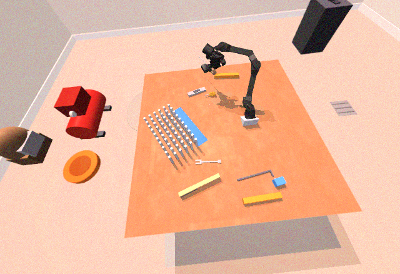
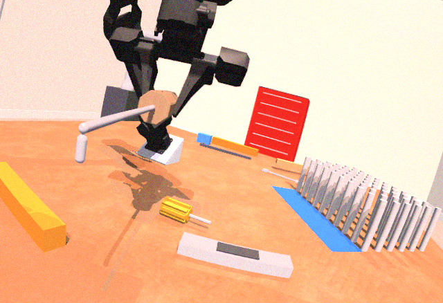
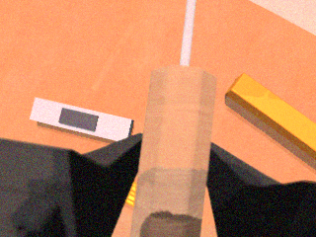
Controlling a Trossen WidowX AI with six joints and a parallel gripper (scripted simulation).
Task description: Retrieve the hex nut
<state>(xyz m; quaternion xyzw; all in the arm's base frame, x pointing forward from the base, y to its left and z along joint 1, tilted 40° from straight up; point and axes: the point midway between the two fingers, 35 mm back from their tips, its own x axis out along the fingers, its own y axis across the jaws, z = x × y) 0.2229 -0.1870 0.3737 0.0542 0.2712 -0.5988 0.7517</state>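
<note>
My gripper tip is now 23 cm short of the blue taped strip, 37 cm to the right of it and 18 cm above it. The rest, counted from my gripper tip: hex nut 39 cm ahead, 41 cm to the left, 17 cm below; then wooden-handled tool 4 cm ahead, 9 cm to the right; then yellow-handled screwdriver 2 cm ahead, 10 cm to the left, 16 cm below.
</note>
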